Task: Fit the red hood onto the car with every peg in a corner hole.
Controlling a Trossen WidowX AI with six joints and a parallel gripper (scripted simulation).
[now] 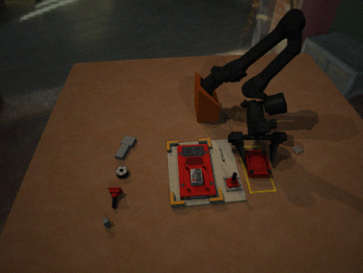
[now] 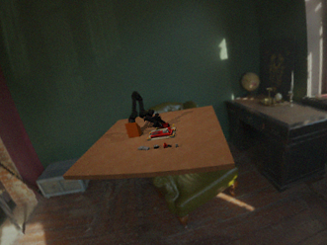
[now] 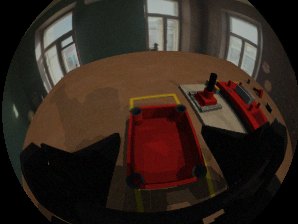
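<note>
My gripper tip is now 10 mm past the red hood and 10 mm above it. The rest, counted from my gripper tip: small grey tile 90 mm behind, 160 mm to the left, 20 mm below; grey engine block 70 mm ahead, 200 mm to the right; wheel 60 mm ahead, 440 mm to the right, 10 mm below.
</note>
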